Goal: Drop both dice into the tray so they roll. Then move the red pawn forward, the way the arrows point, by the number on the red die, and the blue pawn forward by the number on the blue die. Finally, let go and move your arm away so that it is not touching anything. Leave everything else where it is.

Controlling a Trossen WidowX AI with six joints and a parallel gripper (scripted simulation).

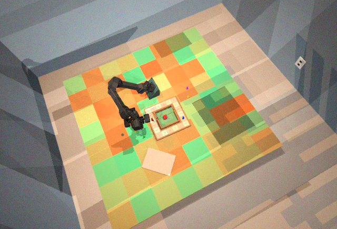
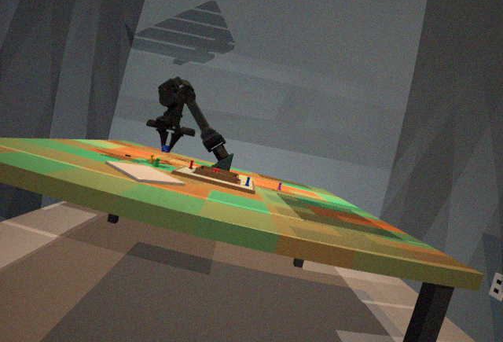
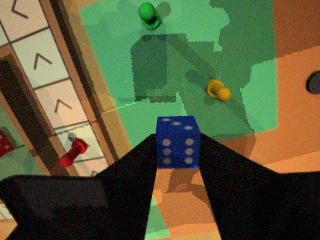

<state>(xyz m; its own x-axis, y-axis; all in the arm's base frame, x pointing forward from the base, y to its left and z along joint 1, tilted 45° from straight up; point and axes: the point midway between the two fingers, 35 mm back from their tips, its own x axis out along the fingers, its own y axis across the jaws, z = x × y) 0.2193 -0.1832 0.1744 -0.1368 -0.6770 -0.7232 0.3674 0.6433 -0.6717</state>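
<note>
Right now the red pawn is 11 cm to the left of my gripper tip, 3 cm below it and 1 cm ahead of it. The rest, counted from my gripper tip: yellow pawn (5 cm to the right, 5 cm below, 1 cm ahead); green pawn (8 cm ahead, 5 cm below, 1 cm to the right); dark disc (14 cm to the right, 6 cm below, 3 cm behind).
</note>
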